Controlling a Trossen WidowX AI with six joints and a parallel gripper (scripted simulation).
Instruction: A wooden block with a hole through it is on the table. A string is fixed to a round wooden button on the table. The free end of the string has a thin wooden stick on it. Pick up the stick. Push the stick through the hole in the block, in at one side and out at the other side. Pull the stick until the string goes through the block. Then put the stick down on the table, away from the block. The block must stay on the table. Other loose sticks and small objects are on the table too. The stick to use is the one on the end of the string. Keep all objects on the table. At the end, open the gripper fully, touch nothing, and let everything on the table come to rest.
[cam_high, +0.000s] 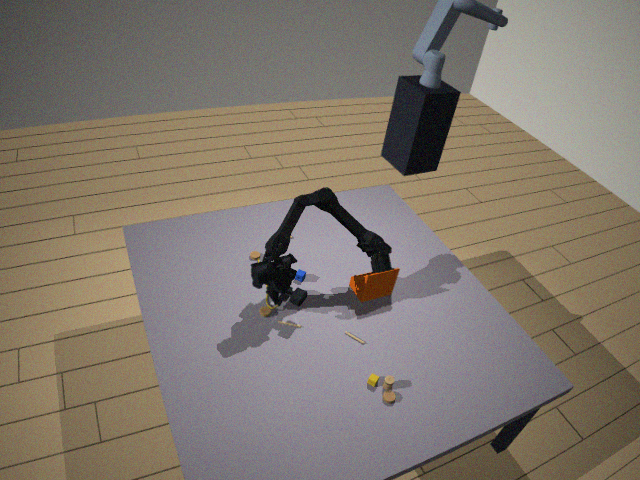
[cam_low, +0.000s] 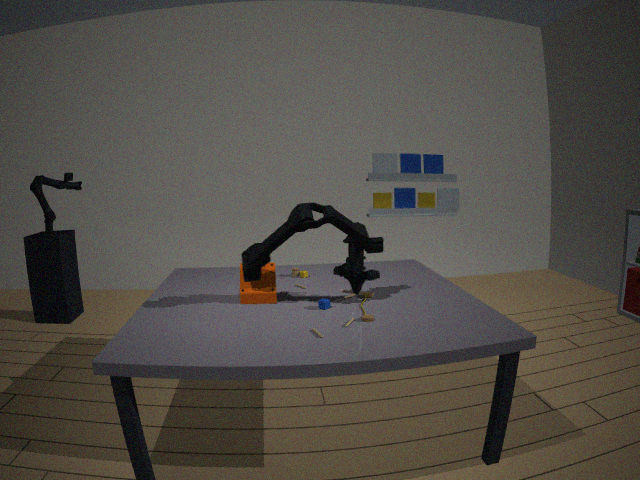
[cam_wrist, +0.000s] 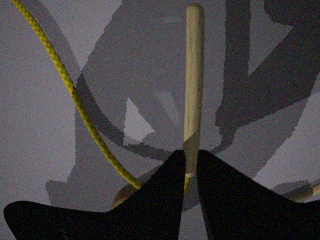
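Now: the blue cube 14 cm behind my gripper tip and 11 cm to the right of it. Also, from my gripper tip: wooden block (19 cm behind, 43 cm to the left); then yellow cube (15 cm behind, 40 cm to the left); then thin wooden stick (1 cm behind, 1 cm to the right).
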